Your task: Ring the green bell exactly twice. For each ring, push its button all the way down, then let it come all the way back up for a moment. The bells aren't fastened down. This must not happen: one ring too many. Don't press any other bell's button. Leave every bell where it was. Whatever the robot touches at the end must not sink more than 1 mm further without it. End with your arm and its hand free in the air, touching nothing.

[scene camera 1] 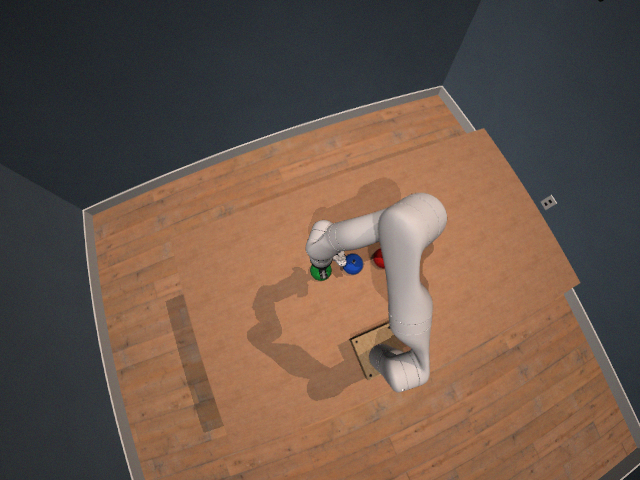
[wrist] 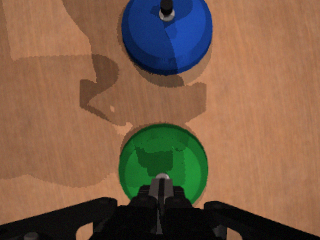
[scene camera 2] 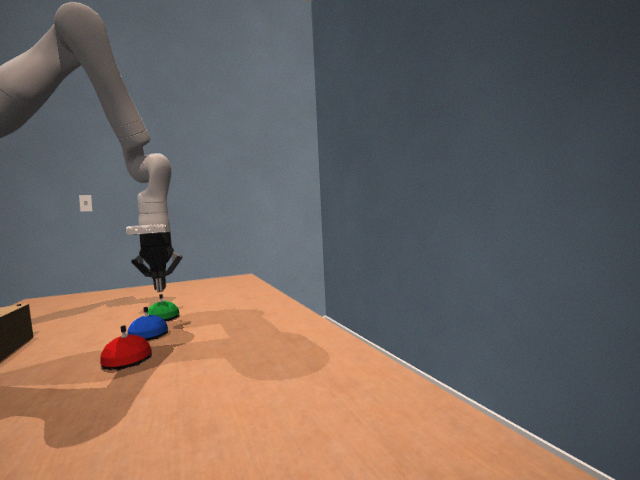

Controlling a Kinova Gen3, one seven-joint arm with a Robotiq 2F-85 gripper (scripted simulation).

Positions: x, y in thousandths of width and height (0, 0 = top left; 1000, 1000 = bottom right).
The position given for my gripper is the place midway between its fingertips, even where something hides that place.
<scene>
I see my gripper (scene camera 2: 251, 607), a blue bell (scene camera 2: 230, 680), a red bell (scene camera 2: 199, 730) and a green bell (wrist: 514, 627).
My gripper shows as well in the wrist view (wrist: 505, 802). The wrist view does not show the red bell: it is out of frame.
</scene>
